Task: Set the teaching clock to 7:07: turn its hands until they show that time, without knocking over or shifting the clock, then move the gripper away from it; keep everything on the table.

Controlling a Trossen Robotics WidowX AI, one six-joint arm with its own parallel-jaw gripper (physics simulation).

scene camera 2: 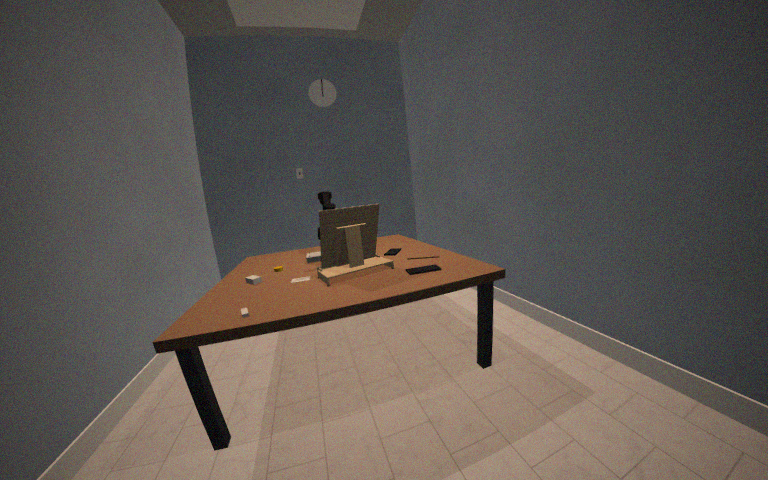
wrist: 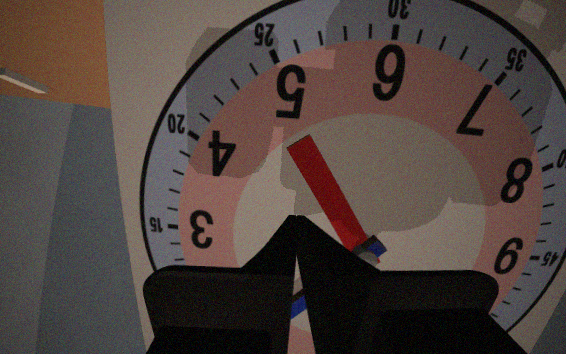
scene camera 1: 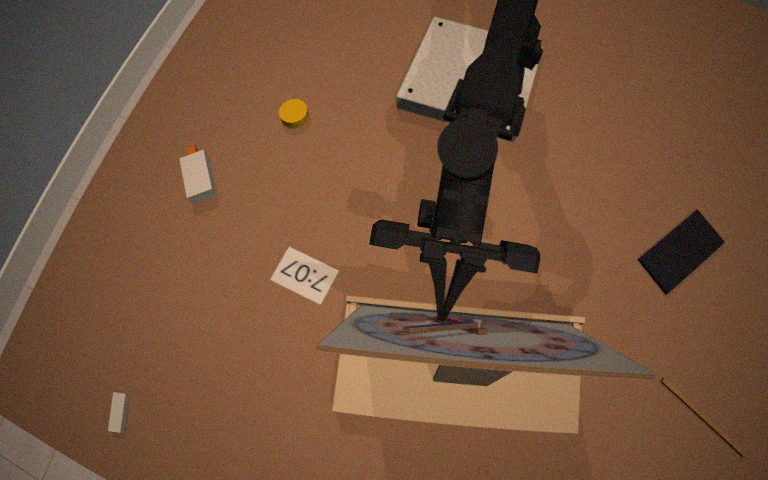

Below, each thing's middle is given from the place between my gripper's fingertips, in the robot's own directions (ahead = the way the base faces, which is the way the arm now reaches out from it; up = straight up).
Now: hand 2 cm to the right of the red hour hand [wrist: 304, 152] and 1 cm above it. The rest, counted from my hand: teaching clock [scene camera 1: 370, 331]: 4 cm to the left, 1 cm ahead, 1 cm above; tan wooden base [scene camera 1: 453, 395]: 5 cm below, 4 cm to the left, 3 cm ahead; white box with orange cap [scene camera 1: 198, 179]: 44 cm to the right, 18 cm behind, 16 cm below.
